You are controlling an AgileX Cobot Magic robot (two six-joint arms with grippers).
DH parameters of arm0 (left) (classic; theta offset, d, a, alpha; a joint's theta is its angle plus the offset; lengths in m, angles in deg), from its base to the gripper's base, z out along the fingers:
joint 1: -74.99 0.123 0 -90
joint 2: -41.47 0 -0.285 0
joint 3: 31.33 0 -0.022 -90
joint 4: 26.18 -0.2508 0 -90
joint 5: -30.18 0 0.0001 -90
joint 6: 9.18 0.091 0 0
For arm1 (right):
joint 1: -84.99 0.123 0 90
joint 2: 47.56 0 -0.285 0
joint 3: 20.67 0 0.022 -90
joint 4: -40.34 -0.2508 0 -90
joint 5: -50.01 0 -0.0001 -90
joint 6: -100.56 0.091 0 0
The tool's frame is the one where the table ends.
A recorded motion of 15 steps. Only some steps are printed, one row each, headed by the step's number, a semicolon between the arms.
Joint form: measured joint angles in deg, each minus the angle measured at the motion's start. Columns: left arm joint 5, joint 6, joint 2, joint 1, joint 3, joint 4; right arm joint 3, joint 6, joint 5, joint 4, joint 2, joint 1.
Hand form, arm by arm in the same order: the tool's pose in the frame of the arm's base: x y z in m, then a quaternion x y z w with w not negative. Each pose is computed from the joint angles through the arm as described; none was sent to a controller.
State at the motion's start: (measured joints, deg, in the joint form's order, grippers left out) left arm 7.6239 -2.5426 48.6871 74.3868 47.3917 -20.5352; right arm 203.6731 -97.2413 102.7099 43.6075 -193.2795 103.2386
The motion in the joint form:
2: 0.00 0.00 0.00 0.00 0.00 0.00; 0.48 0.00 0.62 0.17 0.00 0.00
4: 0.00 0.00 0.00 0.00 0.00 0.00; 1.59 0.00 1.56 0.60 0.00 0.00
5: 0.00 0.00 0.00 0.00 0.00 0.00; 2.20 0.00 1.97 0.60 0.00 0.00
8: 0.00 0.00 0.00 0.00 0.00 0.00; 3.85 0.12 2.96 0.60 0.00 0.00
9: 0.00 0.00 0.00 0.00 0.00 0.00; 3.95 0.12 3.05 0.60 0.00 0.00
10: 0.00 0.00 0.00 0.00 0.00 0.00; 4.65 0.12 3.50 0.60 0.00 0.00
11: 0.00 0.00 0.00 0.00 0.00 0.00; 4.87 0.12 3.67 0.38 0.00 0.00
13: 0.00 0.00 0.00 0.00 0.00 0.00; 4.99 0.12 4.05 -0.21 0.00 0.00
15: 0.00 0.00 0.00 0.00 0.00 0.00; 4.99 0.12 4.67 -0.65 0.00 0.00
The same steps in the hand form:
2: 0.0521 -0.0040 0.1697 0.02537 0.81058 -0.01112 0.58497; 0.5004 0.1604 0.1759 -0.31300 0.92279 -0.02657 0.22312
4: 0.0521 -0.0040 0.1697 0.02537 0.81058 -0.01112 0.58497; 0.5012 0.1600 0.1809 -0.31377 0.92207 -0.03024 0.22455
5: 0.0521 -0.0040 0.1697 0.02537 0.81058 -0.01112 0.58497; 0.5017 0.1602 0.1837 -0.31339 0.92178 -0.03035 0.22625
8: 0.0521 -0.0040 0.1697 0.02537 0.81058 -0.01112 0.58497; 0.5030 0.1605 0.1914 -0.31133 0.92108 -0.03037 0.23189
9: 0.0521 -0.0040 0.1697 0.02537 0.81058 -0.01112 0.58497; 0.5031 0.1605 0.1918 -0.31127 0.92107 -0.03039 0.23197
10: 0.0521 -0.0040 0.1697 0.02537 0.81058 -0.01112 0.58497; 0.5035 0.1606 0.1951 -0.31081 0.92069 -0.03050 0.23409
11: 0.0521 -0.0040 0.1697 0.02537 0.81058 -0.01112 0.58497; 0.5035 0.1609 0.1961 -0.31007 0.92089 -0.02873 0.23452
13: 0.0521 -0.0040 0.1697 0.02537 0.81058 -0.01112 0.58497; 0.5029 0.1616 0.1964 -0.30850 0.92211 -0.02395 0.23233
15: 0.0521 -0.0040 0.1697 0.02537 0.81058 -0.01112 0.58497; 0.5019 0.1618 0.1959 -0.30756 0.92381 -0.02040 0.22707

